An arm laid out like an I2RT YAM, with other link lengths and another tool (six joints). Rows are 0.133 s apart.
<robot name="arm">
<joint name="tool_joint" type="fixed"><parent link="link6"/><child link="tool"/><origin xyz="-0.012 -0.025 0.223" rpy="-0.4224 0 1.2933"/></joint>
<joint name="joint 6" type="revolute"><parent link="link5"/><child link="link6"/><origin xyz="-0.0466 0 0.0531" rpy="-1.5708 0 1.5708"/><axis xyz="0 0 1"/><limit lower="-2.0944" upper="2.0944"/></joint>
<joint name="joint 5" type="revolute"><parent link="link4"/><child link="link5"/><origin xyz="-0.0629 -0.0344 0.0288" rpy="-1.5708 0 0"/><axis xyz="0 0 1"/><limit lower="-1.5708" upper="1.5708"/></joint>
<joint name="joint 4" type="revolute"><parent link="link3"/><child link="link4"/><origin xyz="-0.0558 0.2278 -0.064" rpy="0 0 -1.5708"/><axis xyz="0 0 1"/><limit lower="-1.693" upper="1.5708"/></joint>
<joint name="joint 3" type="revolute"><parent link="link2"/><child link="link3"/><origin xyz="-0.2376 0 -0.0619" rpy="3.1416 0 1.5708"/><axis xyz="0 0 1"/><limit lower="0" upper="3.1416"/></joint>
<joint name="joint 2" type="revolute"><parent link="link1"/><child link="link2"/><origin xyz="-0.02 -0.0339 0.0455" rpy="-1.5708 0 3.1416"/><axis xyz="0 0 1"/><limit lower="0" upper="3.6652"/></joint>
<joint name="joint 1" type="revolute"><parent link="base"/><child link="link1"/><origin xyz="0 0 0.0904" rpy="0 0 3.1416"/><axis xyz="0 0 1"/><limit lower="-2.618" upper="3.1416"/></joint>
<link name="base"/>
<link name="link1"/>
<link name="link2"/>
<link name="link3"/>
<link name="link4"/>
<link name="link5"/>
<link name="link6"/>
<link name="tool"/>
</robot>
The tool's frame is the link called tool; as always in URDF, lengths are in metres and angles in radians.
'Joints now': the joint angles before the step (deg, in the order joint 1, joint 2, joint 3, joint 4, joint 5, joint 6). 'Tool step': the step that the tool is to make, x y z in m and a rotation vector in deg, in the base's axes. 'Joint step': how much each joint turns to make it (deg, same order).
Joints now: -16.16, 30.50, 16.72, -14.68, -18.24, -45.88
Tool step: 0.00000, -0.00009, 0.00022, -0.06, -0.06, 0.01
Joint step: -0.02, -0.09, -0.03, 0.00, -0.01, -0.05
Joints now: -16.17, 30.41, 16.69, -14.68, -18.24, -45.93
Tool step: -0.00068, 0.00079, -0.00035, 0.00, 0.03, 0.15
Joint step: -0.01, -0.29, -0.08, -0.26, -0.13, -0.09
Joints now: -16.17, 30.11, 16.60, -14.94, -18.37, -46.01
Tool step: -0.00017, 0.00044, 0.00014, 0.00, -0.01, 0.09
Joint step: 0.01, -0.10, 0.01, -0.12, -0.07, -0.04
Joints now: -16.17, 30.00, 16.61, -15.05, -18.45, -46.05
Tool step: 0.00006, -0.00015, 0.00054, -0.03, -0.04, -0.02
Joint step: 0.00, -0.03, 0.08, -0.06, 0.02, -0.01
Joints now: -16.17, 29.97, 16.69, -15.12, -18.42, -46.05
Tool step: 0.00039, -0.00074, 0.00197, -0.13, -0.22, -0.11
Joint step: -0.01, -0.14, 0.19, -0.09, 0.12, -0.01
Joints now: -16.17, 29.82, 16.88, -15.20, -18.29, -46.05
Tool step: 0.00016, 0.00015, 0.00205, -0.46, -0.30, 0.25
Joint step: 0.01, -0.37, 0.09, -0.19, -0.05, -0.45
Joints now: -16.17, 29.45, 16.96, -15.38, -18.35, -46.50
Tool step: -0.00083, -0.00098, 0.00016, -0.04, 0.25, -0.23
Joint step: 0.00, -0.01, 0.33, -0.57, 0.25, 0.01
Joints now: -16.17, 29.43, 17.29, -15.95, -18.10, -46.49
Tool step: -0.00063, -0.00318, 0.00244, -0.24, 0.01, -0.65
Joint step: -0.05, -0.23, 0.55, -0.70, 0.64, 0.08
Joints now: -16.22, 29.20, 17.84, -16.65, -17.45, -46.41
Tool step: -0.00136, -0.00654, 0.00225, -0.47, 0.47, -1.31
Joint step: -0.03, 0.23, 1.08, -1.14, 1.41, 0.10
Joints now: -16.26, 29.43, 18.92, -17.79, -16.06, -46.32
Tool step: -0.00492, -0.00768, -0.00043, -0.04, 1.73, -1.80
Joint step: -0.18, 0.76, 2.01, -2.81, 1.67, 0.34
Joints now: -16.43, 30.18, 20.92, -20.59, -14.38, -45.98
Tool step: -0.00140, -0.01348, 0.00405, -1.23, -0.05, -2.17
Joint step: -1.10, 0.02, 0.73, -0.42, 1.51, -0.49
